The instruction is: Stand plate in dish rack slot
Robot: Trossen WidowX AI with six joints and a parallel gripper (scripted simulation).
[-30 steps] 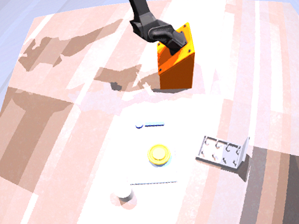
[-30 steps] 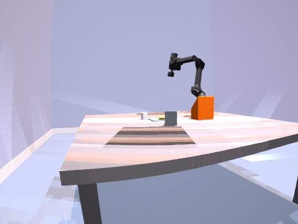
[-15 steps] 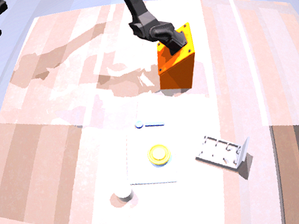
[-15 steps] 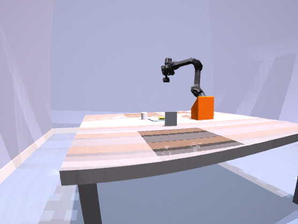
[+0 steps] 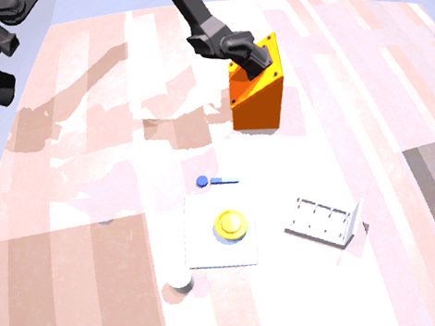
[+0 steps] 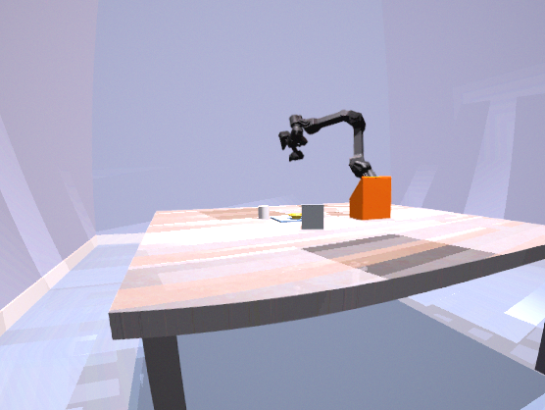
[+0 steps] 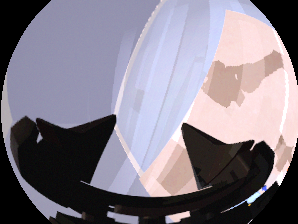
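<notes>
My gripper tip is now 490 mm to the right of the yellow plate, 260 mm above it and 190 mm short of it. The rest, counted from my gripper tip: light blue mat (460 mm to the left, 280 mm below, 190 mm ahead); then blue spoon (460 mm to the left, 270 mm below, 80 mm ahead); then white cup (380 mm to the left, 280 mm ahead, 250 mm below).
</notes>
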